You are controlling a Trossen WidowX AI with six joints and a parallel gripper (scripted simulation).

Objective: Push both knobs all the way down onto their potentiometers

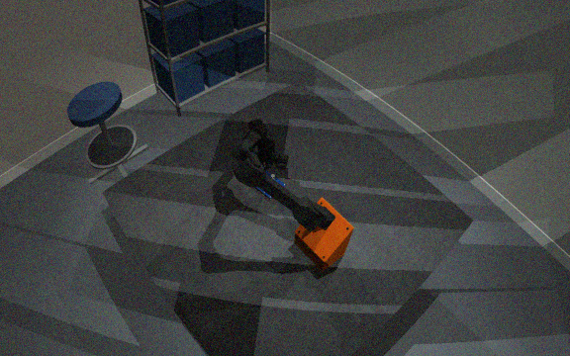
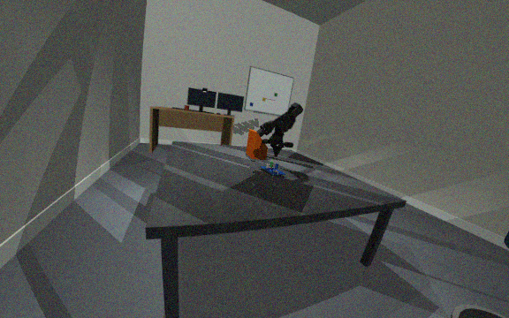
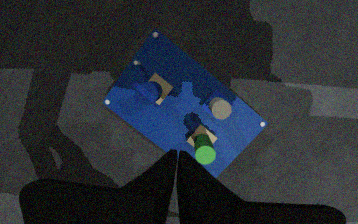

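Right now the blue knob is 40 mm ahead of my gripper tip, 10 mm to the right of it and 50 mm below it. The rest, counted from my gripper tip: green knob: 30 mm behind, 60 mm below.
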